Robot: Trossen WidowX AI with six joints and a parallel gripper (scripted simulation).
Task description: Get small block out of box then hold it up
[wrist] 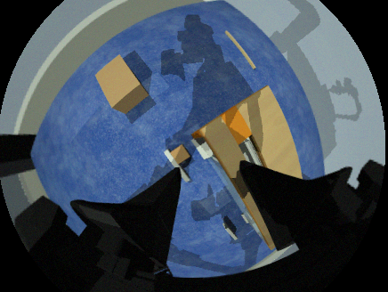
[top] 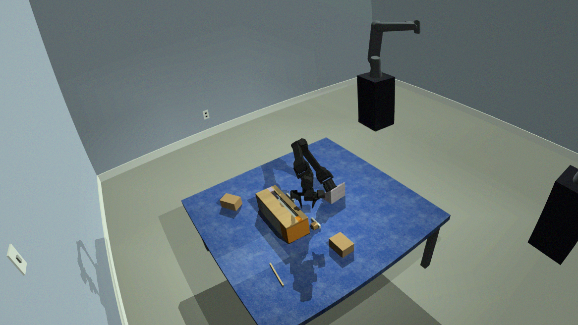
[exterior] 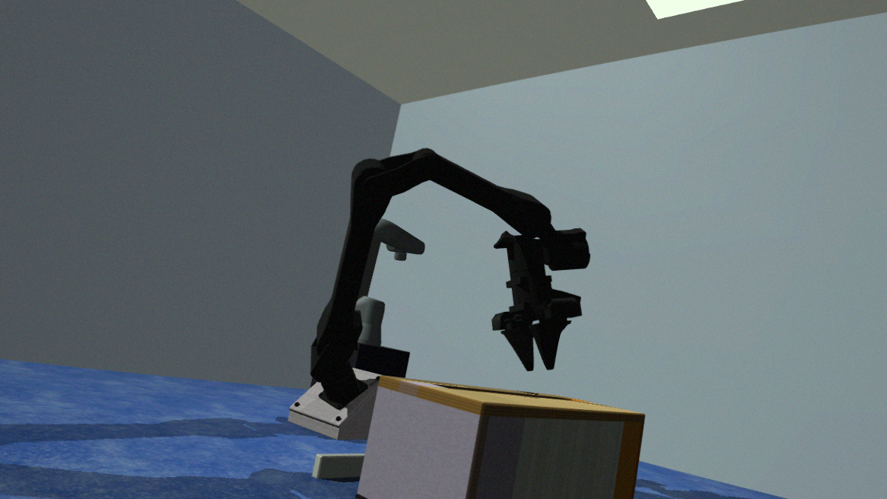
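The brown block lies 150 mm below my gripper tip, 30 mm behind it and 10 mm to the left of it. Also, from my gripper tip: thin wooden stick 320 mm ahead, 200 mm to the left, 160 mm below; then box 150 mm to the right, 100 mm below, 60 mm ahead.
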